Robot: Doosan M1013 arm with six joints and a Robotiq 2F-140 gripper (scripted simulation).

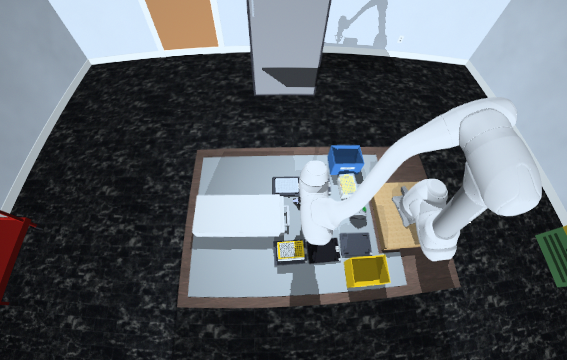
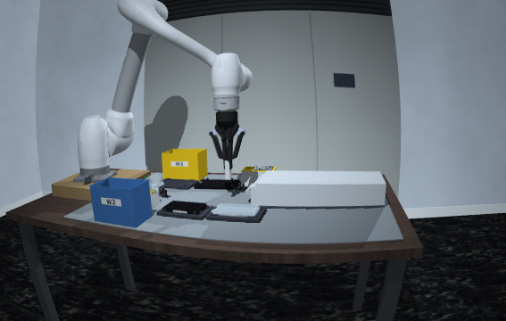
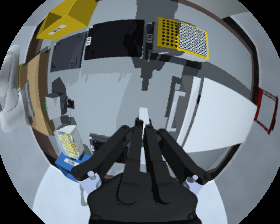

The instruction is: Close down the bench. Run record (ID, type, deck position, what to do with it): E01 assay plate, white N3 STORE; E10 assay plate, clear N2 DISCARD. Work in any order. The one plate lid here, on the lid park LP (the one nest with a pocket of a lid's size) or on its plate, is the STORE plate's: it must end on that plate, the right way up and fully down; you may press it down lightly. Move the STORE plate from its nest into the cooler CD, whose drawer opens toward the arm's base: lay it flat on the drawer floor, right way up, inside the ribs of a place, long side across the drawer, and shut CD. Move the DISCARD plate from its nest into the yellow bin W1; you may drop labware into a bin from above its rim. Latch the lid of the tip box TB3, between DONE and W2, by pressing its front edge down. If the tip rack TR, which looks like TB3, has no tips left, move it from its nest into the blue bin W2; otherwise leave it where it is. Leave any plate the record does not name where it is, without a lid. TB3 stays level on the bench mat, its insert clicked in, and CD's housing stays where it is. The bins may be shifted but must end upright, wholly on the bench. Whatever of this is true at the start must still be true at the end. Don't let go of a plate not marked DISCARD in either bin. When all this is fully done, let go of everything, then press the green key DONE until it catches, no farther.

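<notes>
The pale plate lies 3 cm ahead of my hand, 20 cm to the right of it and 9 cm below it. From my hand the other things lie so: yellow tip rack TR (10 cm ahead, 16 cm to the left, 5 cm below); then white well plate (17 cm ahead, 4 cm to the right, 8 cm below); then grey plate lid (17 cm ahead, 3 cm to the right, 8 cm below).
</notes>
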